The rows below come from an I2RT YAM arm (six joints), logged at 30 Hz.
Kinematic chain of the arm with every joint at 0, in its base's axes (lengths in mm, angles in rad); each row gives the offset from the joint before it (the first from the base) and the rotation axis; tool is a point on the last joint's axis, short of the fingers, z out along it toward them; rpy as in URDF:
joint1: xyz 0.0 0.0 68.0 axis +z
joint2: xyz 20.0 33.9 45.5 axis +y
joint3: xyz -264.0 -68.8 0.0 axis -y
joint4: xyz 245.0 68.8 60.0 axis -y
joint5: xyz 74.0 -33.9 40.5 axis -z
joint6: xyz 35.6 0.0 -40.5 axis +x
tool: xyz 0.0 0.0 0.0 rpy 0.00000 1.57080 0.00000
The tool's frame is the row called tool.
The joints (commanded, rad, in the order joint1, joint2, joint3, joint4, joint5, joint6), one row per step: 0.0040, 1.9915, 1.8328, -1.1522, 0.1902, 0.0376; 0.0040, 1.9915, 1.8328, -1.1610, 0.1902, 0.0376; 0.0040, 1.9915, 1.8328, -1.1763, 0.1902, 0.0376; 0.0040, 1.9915, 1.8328, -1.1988, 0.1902, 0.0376; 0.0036, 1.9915, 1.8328, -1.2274, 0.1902, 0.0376; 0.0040, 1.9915, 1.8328, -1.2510, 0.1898, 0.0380; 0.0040, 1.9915, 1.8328, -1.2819, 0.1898, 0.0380; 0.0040, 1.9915, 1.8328, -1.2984, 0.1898, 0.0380; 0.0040, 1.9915, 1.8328, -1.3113, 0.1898, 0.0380; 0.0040, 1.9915, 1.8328, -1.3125, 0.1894, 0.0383
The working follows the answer.
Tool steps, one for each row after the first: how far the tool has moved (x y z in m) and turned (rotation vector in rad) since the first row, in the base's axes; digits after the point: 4 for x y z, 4 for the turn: -0.0009, 0.0000, -0.0002, 0.0000, 0.0088, 0.0000; -0.0025, 0.0000, -0.0006, -0.0001, 0.0241, 0.0000; -0.0049, 0.0000, -0.0012, -0.0002, 0.0466, 0.0000; -0.0080, -0.0002, -0.0018, -0.0003, 0.0752, -0.0004; -0.0105, 0.0000, -0.0023, 0.0001, 0.0987, -0.0003; -0.0139, 0.0000, -0.0027, 0.0000, 0.1296, -0.0003; -0.0156, 0.0000, -0.0030, -0.0001, 0.1461, -0.0003; -0.0170, -0.0001, -0.0031, -0.0002, 0.1590, -0.0003; -0.0172, 0.0000, -0.0031, 0.0003, 0.1602, -0.0005
Tool pose at each row, in the base's axes (x y z in m, rotation vector in rad; rounded; the steps above come from the unrounded poses): 0.4072, -0.0051, 0.2697, 0.0839, 2.8655, -0.2656; 0.4063, -0.0051, 0.2695, 0.0829, 2.8742, -0.2667; 0.4047, -0.0051, 0.2691, 0.0812, 2.8894, -0.2685; 0.4023, -0.0051, 0.2685, 0.0787, 2.9117, -0.2713; 0.3993, -0.0053, 0.2679, 0.0760, 2.9401, -0.2749; 0.3967, -0.0051, 0.2675, 0.0732, 2.9635, -0.2771; 0.3934, -0.0051, 0.2670, 0.0695, 2.9941, -0.2809; 0.3916, -0.0052, 0.2667, 0.0675, 3.0104, -0.2830; 0.3902, -0.0052, 0.2666, 0.0659, 3.0232, -0.2846; 0.3901, -0.0051, 0.2666, 0.0662, 3.0244, -0.2841

